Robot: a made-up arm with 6 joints.
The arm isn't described. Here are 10 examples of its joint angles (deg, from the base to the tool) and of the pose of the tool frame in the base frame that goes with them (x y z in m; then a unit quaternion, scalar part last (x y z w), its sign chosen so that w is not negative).
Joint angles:
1: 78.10 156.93 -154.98 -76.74 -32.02 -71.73
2: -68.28 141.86 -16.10 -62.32 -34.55 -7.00
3: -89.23 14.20 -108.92 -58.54 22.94 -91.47
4: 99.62 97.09 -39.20 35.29 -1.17 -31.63
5: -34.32 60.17 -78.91 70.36 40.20 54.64
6: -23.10 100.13 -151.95 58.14 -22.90 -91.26
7: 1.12 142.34 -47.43 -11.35 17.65 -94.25
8: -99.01 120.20 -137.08 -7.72 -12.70 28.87
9: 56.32 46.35 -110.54 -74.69 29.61 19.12
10: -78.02 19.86 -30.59 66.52 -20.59 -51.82
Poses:
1: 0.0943 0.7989 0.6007 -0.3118 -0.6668 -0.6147 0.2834
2: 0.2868 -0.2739 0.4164 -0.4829 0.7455 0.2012 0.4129
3: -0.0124 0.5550 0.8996 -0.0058 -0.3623 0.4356 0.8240
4: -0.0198 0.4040 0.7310 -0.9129 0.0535 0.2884 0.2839
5: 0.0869 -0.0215 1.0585 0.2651 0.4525 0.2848 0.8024
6: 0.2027 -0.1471 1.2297 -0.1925 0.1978 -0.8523 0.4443
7: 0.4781 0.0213 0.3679 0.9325 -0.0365 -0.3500 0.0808
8: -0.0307 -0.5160 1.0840 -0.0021 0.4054 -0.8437 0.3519
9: -0.0797 -0.1757 1.1369 -0.3922 0.1088 -0.4881 0.7721
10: -0.1043 0.2024 0.8384 0.0560 0.4780 -0.8021 0.3535
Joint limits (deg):
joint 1: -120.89..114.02
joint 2: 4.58..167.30
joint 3: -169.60..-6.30
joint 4: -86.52..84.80
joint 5: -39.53..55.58
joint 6: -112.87..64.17
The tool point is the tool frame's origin. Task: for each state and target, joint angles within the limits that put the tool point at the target. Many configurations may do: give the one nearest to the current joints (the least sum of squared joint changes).
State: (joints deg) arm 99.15 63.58 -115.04 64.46 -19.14 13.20
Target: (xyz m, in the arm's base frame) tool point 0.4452 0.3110 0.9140
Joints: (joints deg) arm 54.09 106.25 -87.70 82.11 -26.19 17.52
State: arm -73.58 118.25 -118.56 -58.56 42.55 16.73
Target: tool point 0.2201 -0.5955 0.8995
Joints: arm -71.25 122.47 -131.60 -58.29 34.34 19.48
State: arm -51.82 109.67 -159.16 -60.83 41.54 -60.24
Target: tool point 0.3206 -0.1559 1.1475
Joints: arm -22.49 102.37 -157.88 -54.56 37.71 -58.89
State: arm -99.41 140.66 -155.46 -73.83 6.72 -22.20
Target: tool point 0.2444 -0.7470 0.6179
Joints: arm -77.52 148.23 -139.41 -76.65 1.87 -22.47
